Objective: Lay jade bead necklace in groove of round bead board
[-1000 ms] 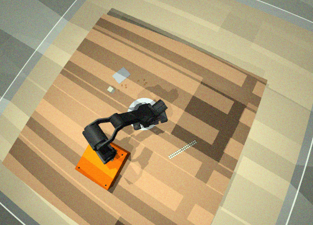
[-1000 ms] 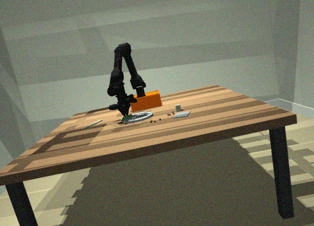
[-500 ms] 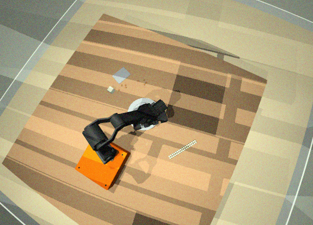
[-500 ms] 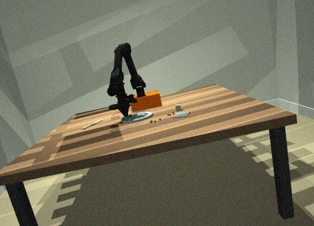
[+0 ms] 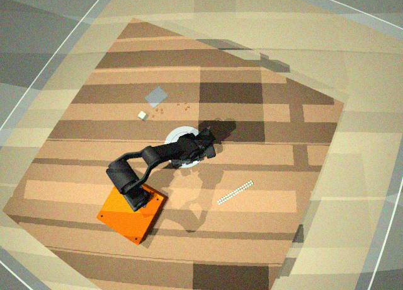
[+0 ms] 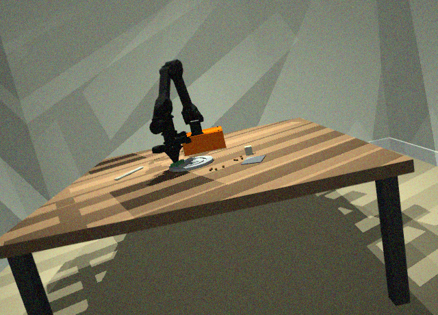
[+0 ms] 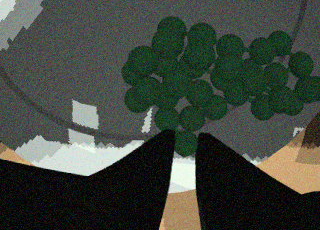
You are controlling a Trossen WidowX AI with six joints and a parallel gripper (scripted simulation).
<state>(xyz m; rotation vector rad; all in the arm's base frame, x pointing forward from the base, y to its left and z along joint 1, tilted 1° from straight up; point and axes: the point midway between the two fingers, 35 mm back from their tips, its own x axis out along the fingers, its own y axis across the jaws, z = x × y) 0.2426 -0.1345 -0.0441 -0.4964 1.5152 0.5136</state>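
The round bead board is 60 mm to the left of my gripper tip, 40 mm ahead of it and 10 mm below it. The rest, counted from my gripper tip: grey flat plate: 310 mm to the left, 230 mm ahead, 10 mm below; small white cube: 320 mm to the left, 100 mm ahead.
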